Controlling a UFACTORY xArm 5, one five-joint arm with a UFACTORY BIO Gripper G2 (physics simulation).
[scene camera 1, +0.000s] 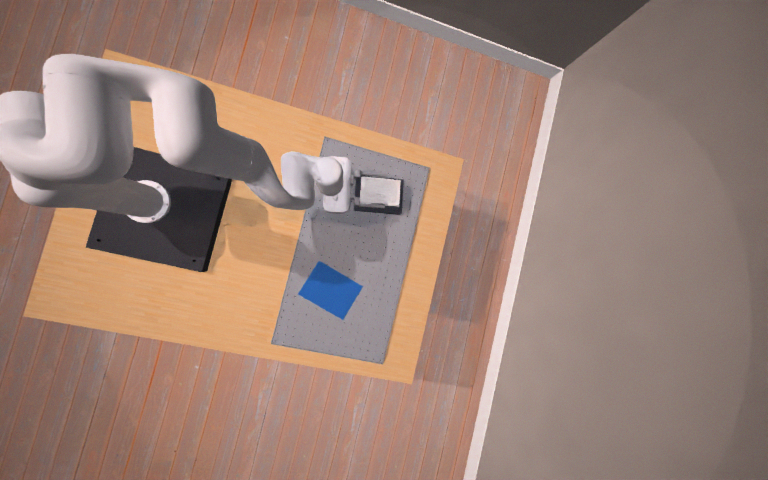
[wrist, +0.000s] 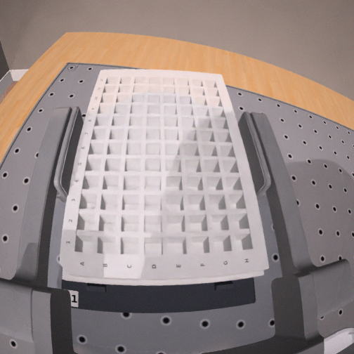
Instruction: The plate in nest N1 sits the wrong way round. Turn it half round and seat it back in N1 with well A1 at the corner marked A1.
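The white well plate (scene camera 1: 380,191) (wrist: 162,165) is upright between the fingers of my gripper (scene camera 1: 368,191) (wrist: 161,152), which is shut on its long sides. The plate is over the dark nest (scene camera 1: 378,211) (wrist: 165,297); the nest's near wall shows below the plate's near edge in the wrist view. Row letters A to H run left to right along the near edge, and column 1 is nearest, so well A1 is at the near left. A white label (wrist: 74,299) ending in "1" is at the nest's near left corner, partly hidden. Whether the plate touches the nest is hidden.
A blue rectangle (scene camera 1: 331,289) lies on the grey perforated board (scene camera 1: 345,339) (wrist: 320,145), apart from the nest. The board lies on the wooden table (scene camera 1: 254,305) (wrist: 150,50). The arm stands on a black base plate (scene camera 1: 186,232) at the left.
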